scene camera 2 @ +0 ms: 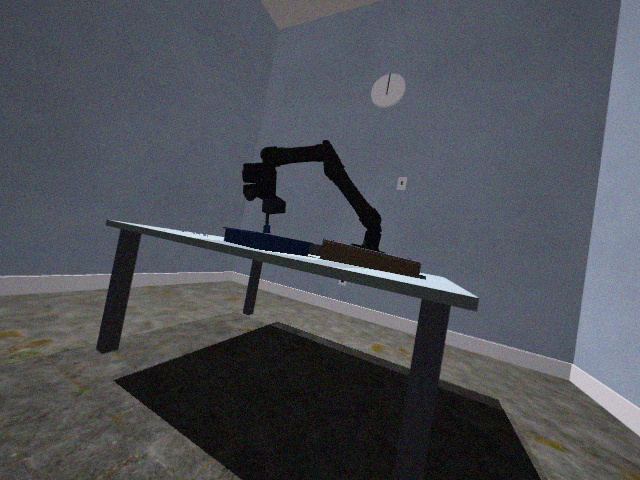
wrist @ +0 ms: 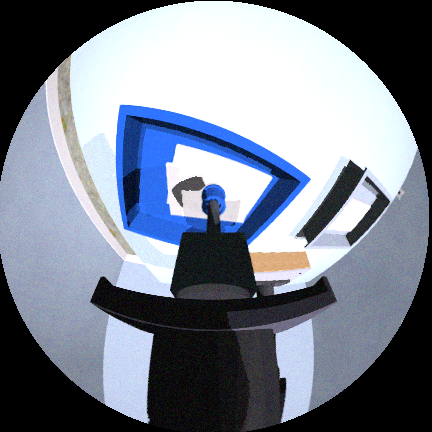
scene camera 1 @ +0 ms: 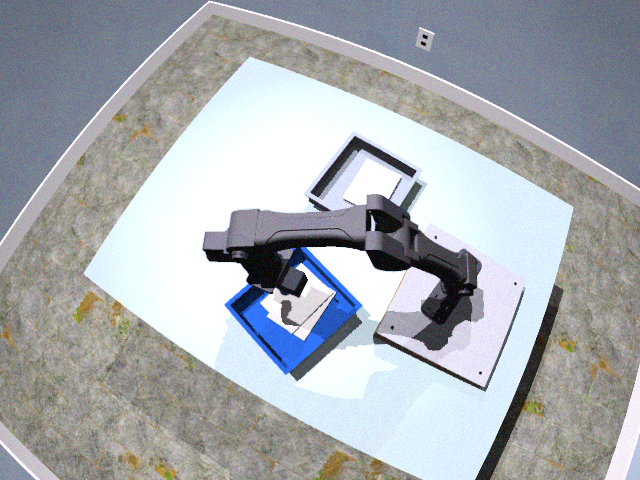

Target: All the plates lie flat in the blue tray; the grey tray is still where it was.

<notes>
My suction cup (scene camera 1: 289,280) holds nothing. The cup hangs 6 cm from the middle of a blue tray (scene camera 1: 286,350), above it. Further things: a grey tray (scene camera 1: 326,192).
The blue tray is seen too in scene camera 2 (scene camera 2: 257,240) and in the wrist view (wrist: 146,137). My suction cup is seen too in scene camera 2 (scene camera 2: 272,204) and in the wrist view (wrist: 211,190).
</notes>
